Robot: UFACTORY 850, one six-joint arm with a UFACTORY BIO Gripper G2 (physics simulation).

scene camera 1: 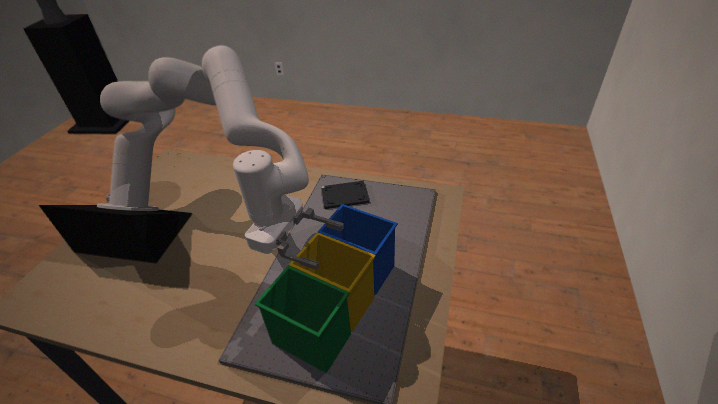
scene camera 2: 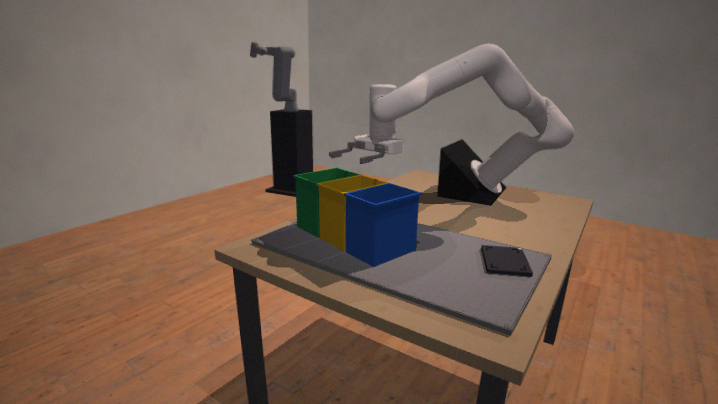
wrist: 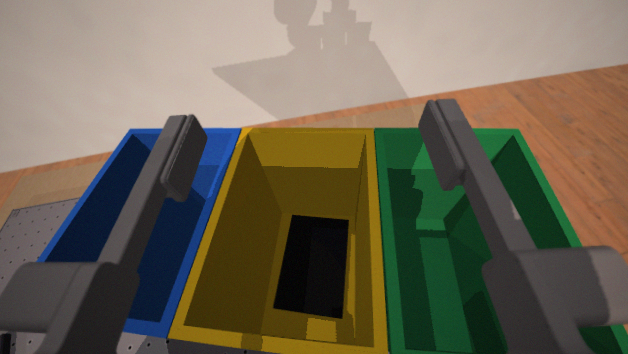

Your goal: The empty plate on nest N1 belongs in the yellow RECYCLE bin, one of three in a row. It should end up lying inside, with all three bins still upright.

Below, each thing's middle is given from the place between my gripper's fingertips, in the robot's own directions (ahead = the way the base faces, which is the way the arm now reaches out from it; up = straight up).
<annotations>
Right now the yellow bin (scene camera 1: 349,268) is 170 mm below my hand, 20 mm to the left of it and 10 mm behind it. Round my hand: blue bin (scene camera 2: 381,222): 170 mm below, 140 mm to the left, 50 mm ahead; green bin (scene camera 1: 309,318): 170 mm below, 100 mm to the right, 60 mm behind; black plate (wrist: 312,278): 250 mm below, 20 mm to the left.
</annotations>
